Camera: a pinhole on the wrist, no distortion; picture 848 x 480 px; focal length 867.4 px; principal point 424.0 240.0 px. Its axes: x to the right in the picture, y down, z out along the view. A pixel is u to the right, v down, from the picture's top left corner.
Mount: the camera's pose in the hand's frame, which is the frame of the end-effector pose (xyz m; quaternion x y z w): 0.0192 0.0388 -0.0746 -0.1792 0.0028 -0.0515 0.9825
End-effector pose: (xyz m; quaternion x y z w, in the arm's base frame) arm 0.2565 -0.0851 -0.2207 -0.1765 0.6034 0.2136 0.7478
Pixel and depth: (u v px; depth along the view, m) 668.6 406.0 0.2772
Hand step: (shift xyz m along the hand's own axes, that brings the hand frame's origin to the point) 0.1089 0.1777 0.1671
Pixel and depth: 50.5 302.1 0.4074
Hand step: -0.1426 0.2272 0.2941
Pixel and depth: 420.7 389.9 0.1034
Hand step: 0.0231 0.0918 0.0159
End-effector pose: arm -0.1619 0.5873 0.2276 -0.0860 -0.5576 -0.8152 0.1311
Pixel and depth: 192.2 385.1 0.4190
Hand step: -0.0751 0.2629 0.2913
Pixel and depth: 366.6 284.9 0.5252
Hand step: -0.0001 0.2524 0.4068
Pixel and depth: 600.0 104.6 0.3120
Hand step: 0.0848 0.0968 0.2353
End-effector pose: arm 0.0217 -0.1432 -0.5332 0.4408 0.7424 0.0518 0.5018
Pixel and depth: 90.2 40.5 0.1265
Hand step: -0.0291 0.0612 0.0534
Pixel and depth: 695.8 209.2 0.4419
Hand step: 0.1659 0.1655 0.3462
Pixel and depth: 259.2 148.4 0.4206
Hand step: -0.0547 0.1536 0.3336
